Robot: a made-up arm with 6 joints.
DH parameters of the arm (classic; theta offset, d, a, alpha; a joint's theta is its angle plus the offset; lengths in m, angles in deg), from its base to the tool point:
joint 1: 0 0.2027 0 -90
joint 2: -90 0 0.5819 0
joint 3: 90 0.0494 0 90
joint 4: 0 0.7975 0 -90
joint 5: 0 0 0 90
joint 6: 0 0.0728 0 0
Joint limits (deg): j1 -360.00..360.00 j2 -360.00..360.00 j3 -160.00..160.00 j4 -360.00..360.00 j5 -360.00..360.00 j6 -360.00..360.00
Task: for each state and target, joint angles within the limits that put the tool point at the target. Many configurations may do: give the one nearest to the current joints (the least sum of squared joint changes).
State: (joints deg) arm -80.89 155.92 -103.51 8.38 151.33 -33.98
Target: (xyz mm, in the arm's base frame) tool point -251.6 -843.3 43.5
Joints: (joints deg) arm -110.12 155.30 -98.23 7.20 150.78 -33.98
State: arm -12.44 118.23 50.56 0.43 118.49 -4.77
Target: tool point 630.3 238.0 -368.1
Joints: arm 16.26 72.23 94.36 2.48 125.45 -4.77
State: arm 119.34 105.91 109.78 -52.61 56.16 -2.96
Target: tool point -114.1 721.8 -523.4
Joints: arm 99.01 80.36 86.45 -54.97 56.56 -2.96
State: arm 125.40 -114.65 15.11 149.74 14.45 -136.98
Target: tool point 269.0 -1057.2 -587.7
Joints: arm 107.43 -152.83 45.68 149.21 16.53 -136.98
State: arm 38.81 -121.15 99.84 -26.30 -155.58 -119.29
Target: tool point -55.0 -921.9 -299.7
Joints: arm 90.41 -160.79 76.60 -24.37 -155.92 -119.29
